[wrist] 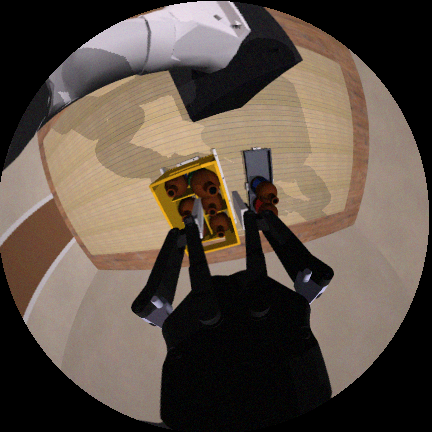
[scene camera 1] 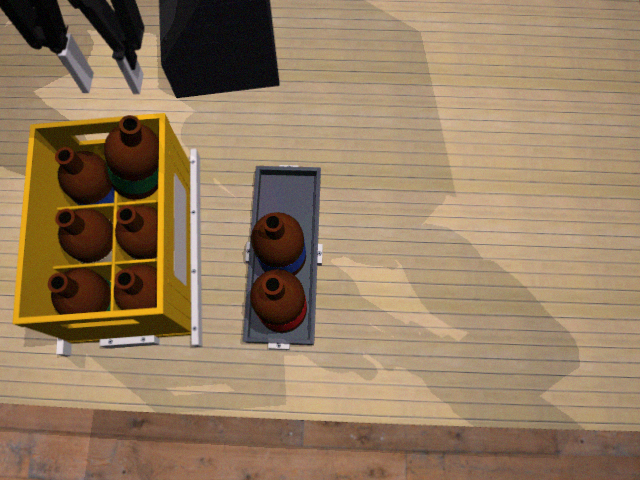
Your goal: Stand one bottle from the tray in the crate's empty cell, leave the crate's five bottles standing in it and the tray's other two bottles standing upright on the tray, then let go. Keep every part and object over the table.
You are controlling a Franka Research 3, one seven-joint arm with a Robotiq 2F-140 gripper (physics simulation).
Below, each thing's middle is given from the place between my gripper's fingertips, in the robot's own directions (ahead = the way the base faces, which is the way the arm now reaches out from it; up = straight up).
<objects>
Now: hand 9 cm short of the white rail (scene camera 1: 195, 202), 4 cm to the right of it and 30 cm above it. The rest, counted from my hand: red-banded bottle (scene camera 1: 277, 296): 18 cm ahead, 18 cm to the left, 23 cm below.
</objects>
